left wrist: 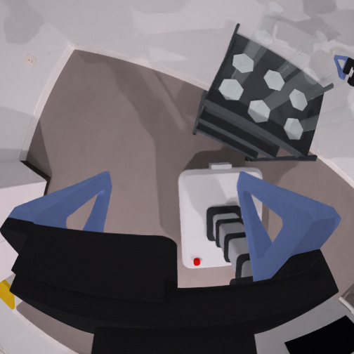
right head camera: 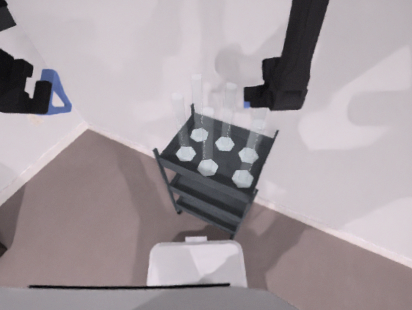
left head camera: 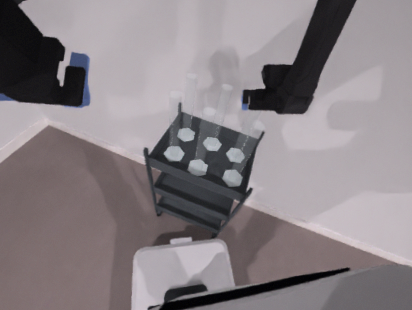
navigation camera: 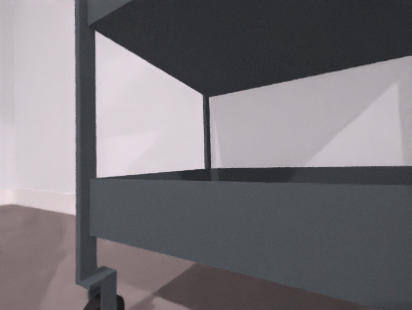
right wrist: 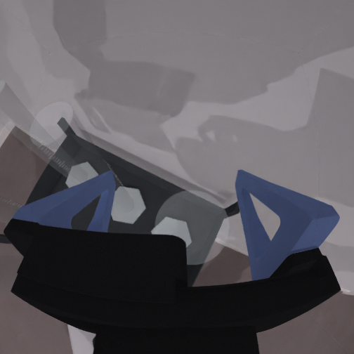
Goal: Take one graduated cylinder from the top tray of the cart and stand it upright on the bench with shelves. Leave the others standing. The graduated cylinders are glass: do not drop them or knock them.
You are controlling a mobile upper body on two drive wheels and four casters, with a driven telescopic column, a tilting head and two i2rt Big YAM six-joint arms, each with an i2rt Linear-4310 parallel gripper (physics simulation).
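Places are measured from the left arm's base along level axes (x left, y down, z back), in millimetres.
Pixels of known places: left gripper, fingertip midpoint: (right head camera: 45,107) (left head camera: 55,98); right gripper, fingertip midpoint: (left head camera: 253,99).
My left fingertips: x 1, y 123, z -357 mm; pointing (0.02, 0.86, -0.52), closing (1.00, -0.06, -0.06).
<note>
Behind a point stands the place of what it marks.
Several clear graduated cylinders stand upright on hexagonal bases in the top tray of the dark grey cart (left head camera: 215,185) @[y 593, x -354, z -431 mm] (right head camera: 225,183) @[y 646, x -376, z -469 mm] (navigation camera: 240,215) @[y 1134, x -257, z -483 mm]. One cylinder (left head camera: 232,178) @[y 615, x -443, z -470 mm] (right head camera: 243,178) @[y 605, x -449, z -467 mm] stands at the tray's front right. Another cylinder (left head camera: 235,155) @[y 620, x -491, z -597 mm] (right head camera: 248,155) @[y 640, x -502, z -612 mm] (right wrist: 171,232) stands behind it. My right gripper (left head camera: 245,100) @[y 331, x -495, z -651 mm] (right head camera: 246,98) (right wrist: 174,177) is open and empty, high by the cart's back right. Three bases show partly between or behind its fingers in the right wrist view. My left gripper (left head camera: 81,80) (right head camera: 52,92) (left wrist: 173,178) is open and empty, away to the left. The bench does not show.
A white rounded base (left head camera: 175,255) @[y 1049, x -186, z -257 mm] (right head camera: 200,257) @[y 1049, x -249, z -234 mm] (left wrist: 195,192) lies in front of the cart. Corner posts (navigation camera: 85,150) @[y 1073, x -83, z -573 mm] rise at the cart's corners. Pale walls stand close behind the cart and at the left. A yellow piece (left wrist: 7,294) shows at the left wrist view's lower left edge.
</note>
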